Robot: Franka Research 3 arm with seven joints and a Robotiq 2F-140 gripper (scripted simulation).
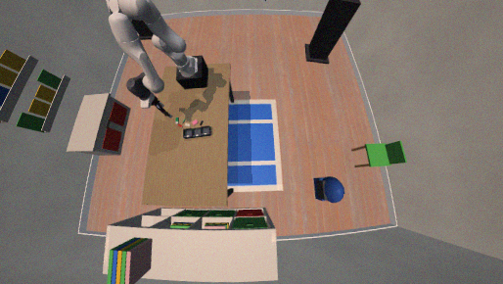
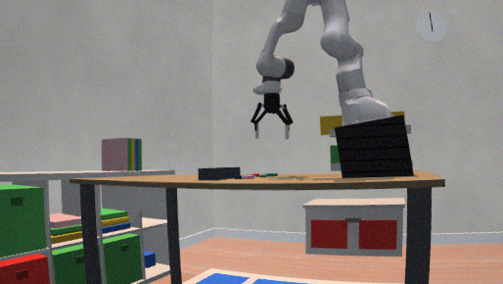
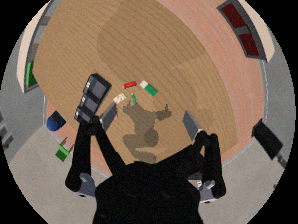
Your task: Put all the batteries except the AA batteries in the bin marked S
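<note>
Now: the tray 120 mm ahead of my hand, 240 mm to the left of it and 160 mm below it. From my hand the other things lie so: green-and-white battery 20 mm ahead, 10 mm to the left, 180 mm below; red battery 70 mm ahead, 50 mm to the left, 180 mm below; green battery 10 mm ahead, 80 mm to the left, 180 mm below.
</note>
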